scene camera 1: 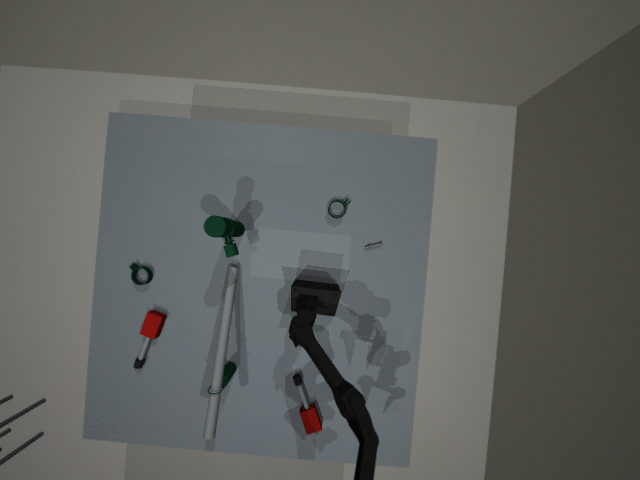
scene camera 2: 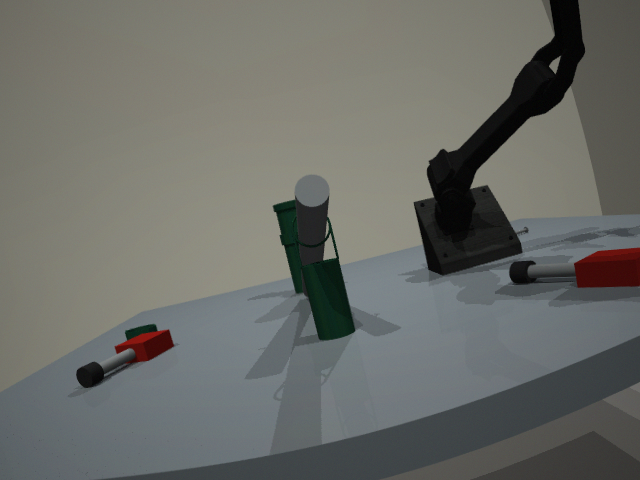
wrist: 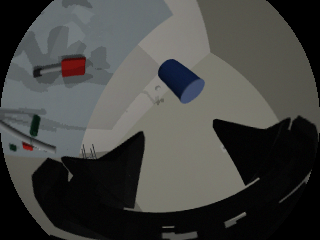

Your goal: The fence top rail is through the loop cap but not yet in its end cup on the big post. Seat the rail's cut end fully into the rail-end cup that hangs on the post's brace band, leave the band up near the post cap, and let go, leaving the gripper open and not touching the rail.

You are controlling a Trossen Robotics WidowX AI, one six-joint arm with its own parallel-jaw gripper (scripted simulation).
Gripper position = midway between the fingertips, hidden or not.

My gripper [wrist: 179, 129] is open, with nothing in its grasp. I also see a top rail [scene camera 2: 312, 192], a big green post [scene camera 2: 285, 211] and a green line post [scene camera 2: 324, 282].
The top rail is seen too in scene camera 1 [scene camera 1: 217, 380].
